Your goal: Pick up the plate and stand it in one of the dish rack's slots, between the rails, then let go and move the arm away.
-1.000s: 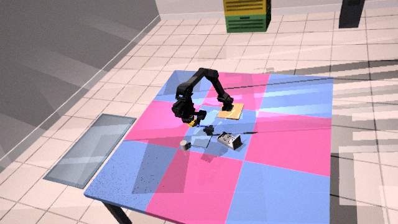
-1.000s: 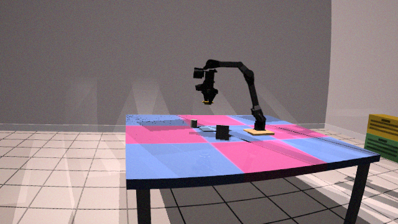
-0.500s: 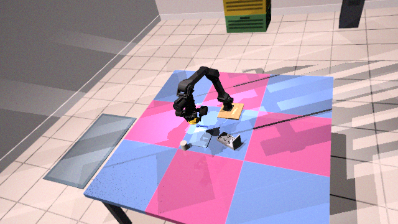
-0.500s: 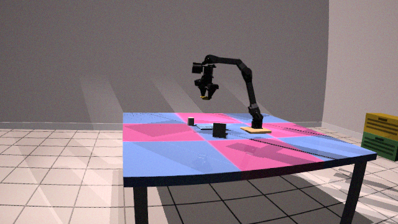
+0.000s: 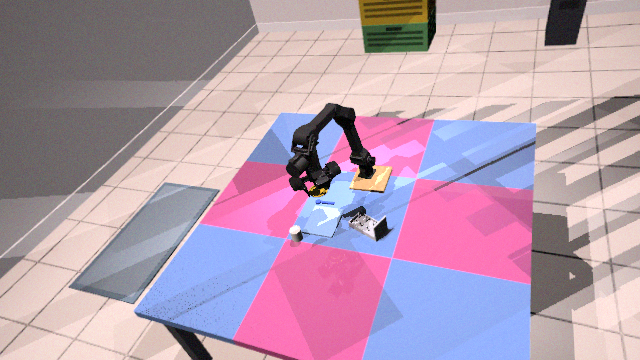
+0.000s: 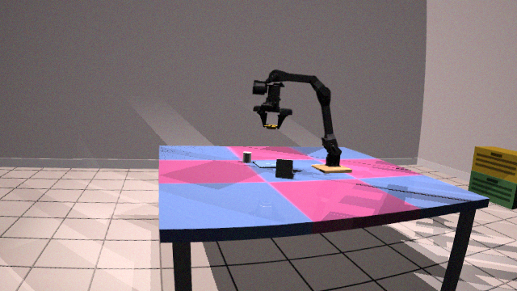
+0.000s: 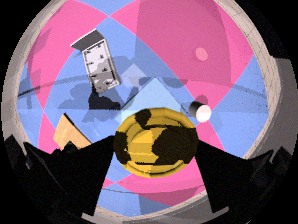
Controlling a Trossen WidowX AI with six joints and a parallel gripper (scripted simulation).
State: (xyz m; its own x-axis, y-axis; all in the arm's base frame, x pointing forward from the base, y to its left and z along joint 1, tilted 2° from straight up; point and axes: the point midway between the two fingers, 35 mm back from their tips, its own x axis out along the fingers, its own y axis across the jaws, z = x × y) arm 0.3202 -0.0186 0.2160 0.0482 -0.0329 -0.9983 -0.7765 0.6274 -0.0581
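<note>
My gripper tip is 50 mm past the grey dish rack, 160 mm to the right of it and 160 mm above it. Also, from my gripper tip: cup (100 mm ahead, 90 mm to the right, 160 mm below); then pale blue mat (10 mm behind, 30 mm to the right, 180 mm below); then yellow plate (10 mm above).
</note>
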